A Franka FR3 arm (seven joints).
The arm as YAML. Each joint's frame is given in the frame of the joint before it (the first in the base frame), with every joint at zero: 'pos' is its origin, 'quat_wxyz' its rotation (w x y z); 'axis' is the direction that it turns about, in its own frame. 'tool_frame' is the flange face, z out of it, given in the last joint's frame.
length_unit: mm
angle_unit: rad
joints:
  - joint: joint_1
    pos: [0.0, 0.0, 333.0]
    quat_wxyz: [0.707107, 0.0, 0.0, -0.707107]
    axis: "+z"
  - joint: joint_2
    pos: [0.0, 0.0, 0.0]
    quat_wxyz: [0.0, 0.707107, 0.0, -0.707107]
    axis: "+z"
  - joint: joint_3
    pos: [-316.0, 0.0, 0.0]
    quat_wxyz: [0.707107, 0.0, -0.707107, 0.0]
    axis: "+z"
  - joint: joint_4
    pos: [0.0, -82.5, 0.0]
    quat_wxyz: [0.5, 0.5, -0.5, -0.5]
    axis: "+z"
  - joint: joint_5
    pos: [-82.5, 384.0, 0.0]
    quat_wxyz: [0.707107, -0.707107, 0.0, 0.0]
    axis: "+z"
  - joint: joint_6
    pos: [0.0, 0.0, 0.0]
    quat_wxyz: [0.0, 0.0, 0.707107, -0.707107]
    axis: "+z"
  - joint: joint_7
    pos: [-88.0, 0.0, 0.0]
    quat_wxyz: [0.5, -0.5, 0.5, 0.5]
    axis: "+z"
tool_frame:
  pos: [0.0, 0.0, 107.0]
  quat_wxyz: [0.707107, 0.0, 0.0, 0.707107]
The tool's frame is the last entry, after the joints.
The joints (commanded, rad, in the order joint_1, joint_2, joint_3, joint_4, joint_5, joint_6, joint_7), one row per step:
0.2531, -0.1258, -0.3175, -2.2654, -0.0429, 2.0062, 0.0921
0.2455, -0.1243, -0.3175, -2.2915, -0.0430, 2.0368, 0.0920
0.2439, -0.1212, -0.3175, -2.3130, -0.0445, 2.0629, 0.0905
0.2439, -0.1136, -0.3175, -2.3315, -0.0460, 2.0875, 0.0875
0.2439, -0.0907, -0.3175, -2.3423, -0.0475, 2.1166, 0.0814
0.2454, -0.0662, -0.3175, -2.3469, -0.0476, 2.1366, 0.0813
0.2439, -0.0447, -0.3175, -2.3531, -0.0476, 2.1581, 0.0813
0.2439, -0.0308, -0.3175, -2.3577, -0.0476, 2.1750, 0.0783
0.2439, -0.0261, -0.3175, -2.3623, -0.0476, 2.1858, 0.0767
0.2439, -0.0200, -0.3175, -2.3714, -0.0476, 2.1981, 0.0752
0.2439, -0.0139, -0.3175, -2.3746, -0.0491, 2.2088, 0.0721
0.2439, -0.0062, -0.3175, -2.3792, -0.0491, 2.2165, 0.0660
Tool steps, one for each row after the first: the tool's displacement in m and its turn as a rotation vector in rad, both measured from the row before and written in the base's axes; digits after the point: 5 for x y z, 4 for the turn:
-0.00339, -0.00290, -0.00988, 0.0000, -0.0031, -0.0065
-0.00264, -0.00018, -0.00883, -0.0014, -0.0016, 0.0015
-0.00196, 0.00053, -0.00960, -0.0024, 0.0013, 0.0045
0.00099, 0.00033, -0.01282, -0.0063, 0.0040, 0.0075
0.00148, 0.00089, -0.01159, -0.0065, 0.0084, 0.0020
0.00073, -0.00057, -0.01080, -0.0056, 0.0056, -0.0010
0.00053, 0.00007, -0.00701, -0.0033, 0.0012, 0.0034
-0.00023, 0.00009, -0.00324, -0.0010, -0.0016, 0.0019
-0.00158, 0.00019, -0.00557, -0.0011, 0.0027, 0.0019
0.00012, -0.00002, -0.00329, -0.0022, -0.0014, 0.0044
-0.00077, 0.00006, -0.00478, -0.0009, 0.0045, 0.0063

